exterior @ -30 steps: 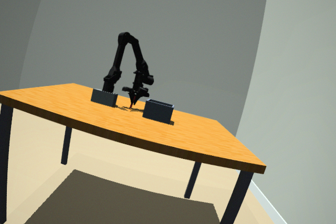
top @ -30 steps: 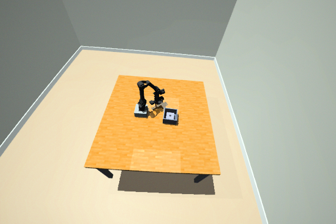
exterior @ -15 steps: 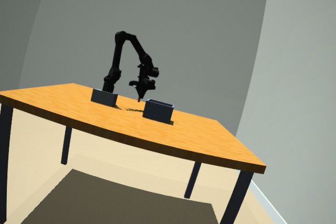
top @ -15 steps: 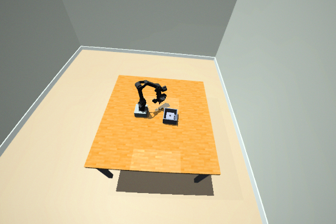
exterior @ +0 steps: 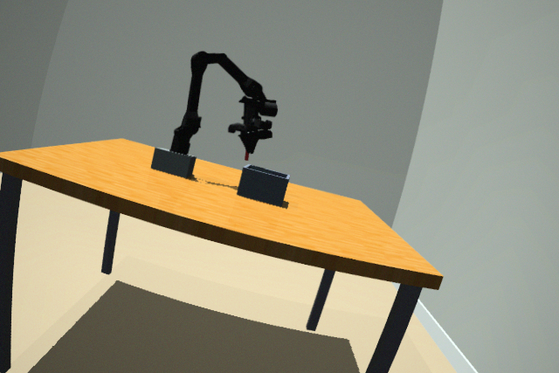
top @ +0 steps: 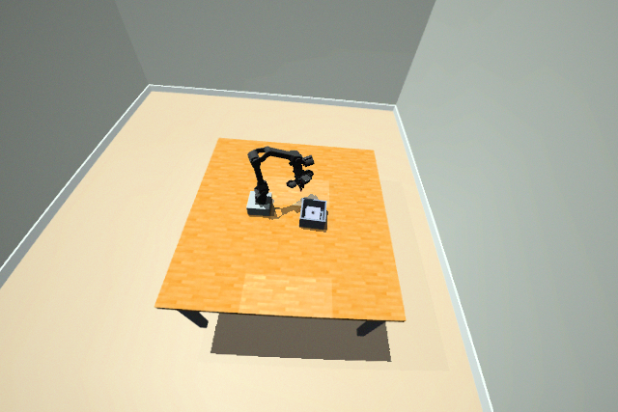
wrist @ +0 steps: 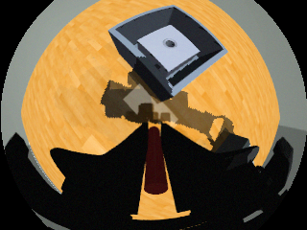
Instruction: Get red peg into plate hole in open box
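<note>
My gripper tip is 7 cm short of the pale plate, 13 cm to the left of it and 9 cm above it. Round my gripper tip: dark box: 7 cm ahead, 13 cm to the right, 11 cm below; red peg: 1 cm behind, 1 cm to the left, 1 cm above.
</note>
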